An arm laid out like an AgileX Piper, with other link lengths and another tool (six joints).
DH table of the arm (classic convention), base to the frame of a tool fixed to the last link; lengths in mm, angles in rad. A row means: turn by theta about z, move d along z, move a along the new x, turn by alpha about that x. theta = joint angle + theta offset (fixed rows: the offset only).
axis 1: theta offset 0; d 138.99; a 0; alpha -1.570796
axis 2: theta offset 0.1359; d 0; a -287.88; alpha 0
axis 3: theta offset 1.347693; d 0; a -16.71; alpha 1.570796
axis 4: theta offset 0; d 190.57; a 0; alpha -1.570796
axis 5: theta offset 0; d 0; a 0; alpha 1.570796
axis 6: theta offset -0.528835; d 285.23; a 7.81; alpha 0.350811
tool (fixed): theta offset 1.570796; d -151.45; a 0; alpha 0
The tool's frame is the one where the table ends.
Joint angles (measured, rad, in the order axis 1, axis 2, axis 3, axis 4, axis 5, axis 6), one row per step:
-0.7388, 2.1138, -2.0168, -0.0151, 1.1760, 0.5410
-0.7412, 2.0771, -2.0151, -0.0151, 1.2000, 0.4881
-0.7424, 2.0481, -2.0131, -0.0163, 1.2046, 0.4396
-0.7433, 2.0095, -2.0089, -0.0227, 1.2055, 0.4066
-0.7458, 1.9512, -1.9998, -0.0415, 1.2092, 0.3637
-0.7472, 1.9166, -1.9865, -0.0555, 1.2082, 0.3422
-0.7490, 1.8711, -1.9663, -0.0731, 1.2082, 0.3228
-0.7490, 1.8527, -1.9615, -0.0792, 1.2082, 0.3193
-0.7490, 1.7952, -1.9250, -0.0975, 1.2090, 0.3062
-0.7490, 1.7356, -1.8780, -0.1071, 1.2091, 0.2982
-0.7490, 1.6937, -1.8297, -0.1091, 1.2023, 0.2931
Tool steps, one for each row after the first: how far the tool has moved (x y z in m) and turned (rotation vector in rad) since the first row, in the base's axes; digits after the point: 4 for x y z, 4 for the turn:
-0.0083, 0.0056, 0.0126, -0.0218, 0.0060, 0.0461
-0.0140, 0.0091, 0.0226, -0.0517, 0.0040, 0.0892
-0.0204, 0.0127, 0.0360, -0.0894, -0.0056, 0.1175
-0.0319, 0.0175, 0.0545, -0.1477, -0.0102, 0.1508
-0.0394, 0.0204, 0.0633, -0.1799, -0.0080, 0.1664
-0.0492, 0.0248, 0.0741, -0.2161, -0.0053, 0.1786
-0.0527, 0.0267, 0.0793, -0.2313, -0.0086, 0.1800
-0.0650, 0.0342, 0.0897, -0.2622, -0.0037, 0.1877
-0.0775, 0.0436, 0.0978, -0.2801, -0.0018, 0.1924
-0.0861, 0.0511, 0.0998, -0.2833, 0.0014, 0.1973

